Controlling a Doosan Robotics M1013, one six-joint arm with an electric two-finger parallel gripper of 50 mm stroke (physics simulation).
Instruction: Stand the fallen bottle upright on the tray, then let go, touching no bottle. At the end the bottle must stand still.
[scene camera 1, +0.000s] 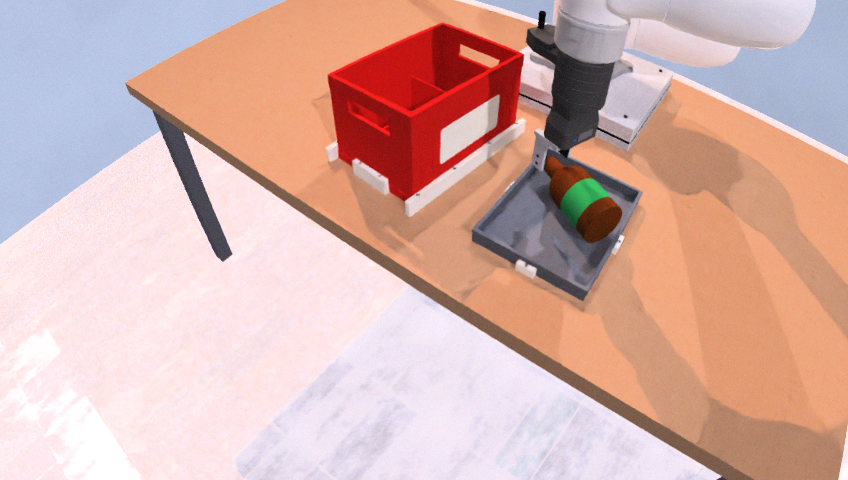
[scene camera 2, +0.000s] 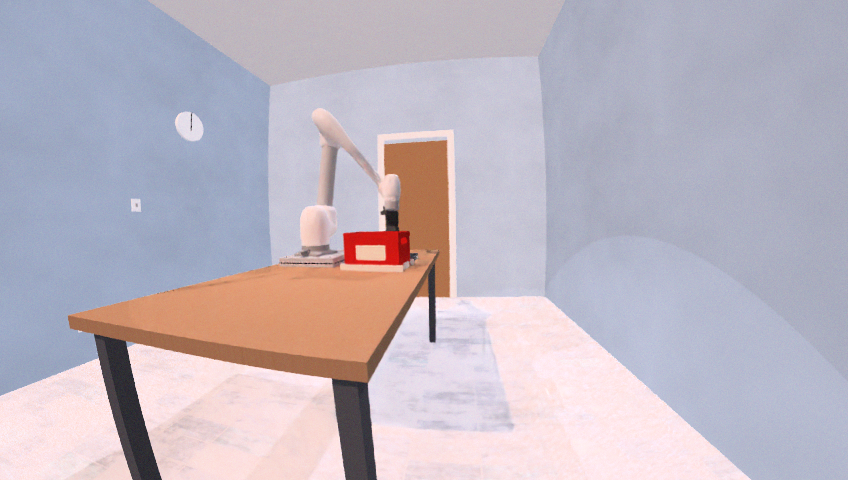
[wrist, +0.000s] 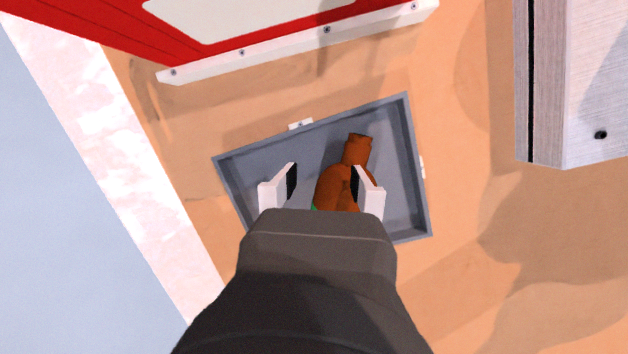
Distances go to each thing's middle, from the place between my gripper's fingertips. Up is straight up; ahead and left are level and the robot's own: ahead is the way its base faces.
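The brown bottle (wrist: 332, 193) is 50 mm below my hand, 50 mm to the left of it and 10 mm behind it. And the grey tray (scene camera 1: 530, 222), counted from my hand as well, is 90 mm below it, 50 mm to the left of it and 10 mm ahead of it.
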